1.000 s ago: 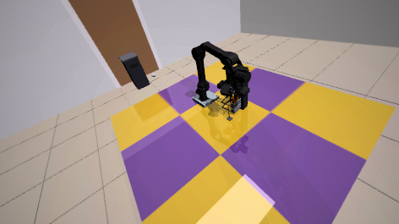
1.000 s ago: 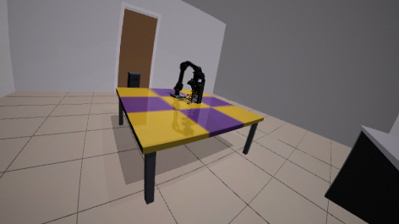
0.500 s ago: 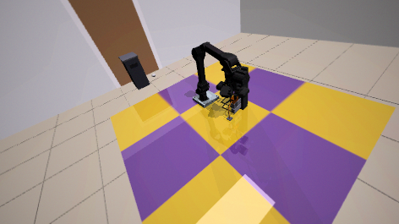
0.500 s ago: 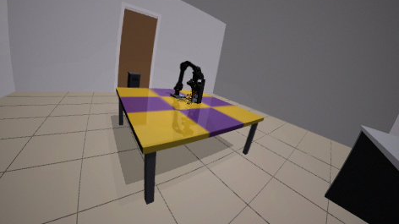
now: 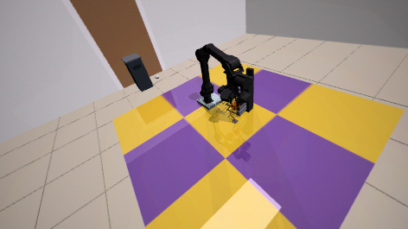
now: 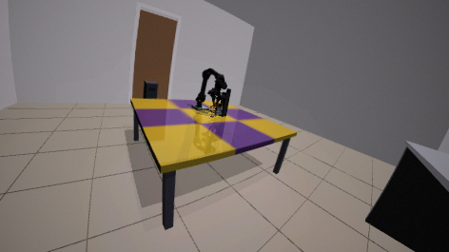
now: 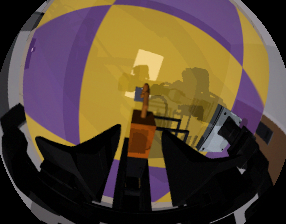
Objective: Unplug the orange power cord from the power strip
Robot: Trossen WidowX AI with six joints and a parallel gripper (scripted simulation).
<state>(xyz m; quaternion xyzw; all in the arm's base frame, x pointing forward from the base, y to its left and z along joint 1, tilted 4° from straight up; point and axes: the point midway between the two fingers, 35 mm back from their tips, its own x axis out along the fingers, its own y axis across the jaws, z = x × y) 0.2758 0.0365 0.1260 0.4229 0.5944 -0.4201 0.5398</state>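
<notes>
Right now the orange plug is 10 mm behind my gripper tip and 30 mm to the left of it.
</notes>
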